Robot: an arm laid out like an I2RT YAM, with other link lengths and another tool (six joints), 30 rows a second.
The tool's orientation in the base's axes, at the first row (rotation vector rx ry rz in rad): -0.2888 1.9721 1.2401
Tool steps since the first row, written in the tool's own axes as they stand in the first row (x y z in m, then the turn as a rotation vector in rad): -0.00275 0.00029 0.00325 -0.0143 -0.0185 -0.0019; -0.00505 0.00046 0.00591 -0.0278 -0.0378 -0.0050; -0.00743 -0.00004 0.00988 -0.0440 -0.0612 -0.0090; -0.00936 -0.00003 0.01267 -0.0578 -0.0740 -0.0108
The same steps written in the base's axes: 0.00328 0.00233 0.00141 0.0189 -0.0137 -0.0018; 0.00604 0.00419 0.00255 0.0372 -0.0287 -0.0044; 0.00987 0.00681 0.00301 0.0591 -0.0470 -0.0076; 0.01253 0.00878 0.00376 0.0746 -0.0577 -0.0059
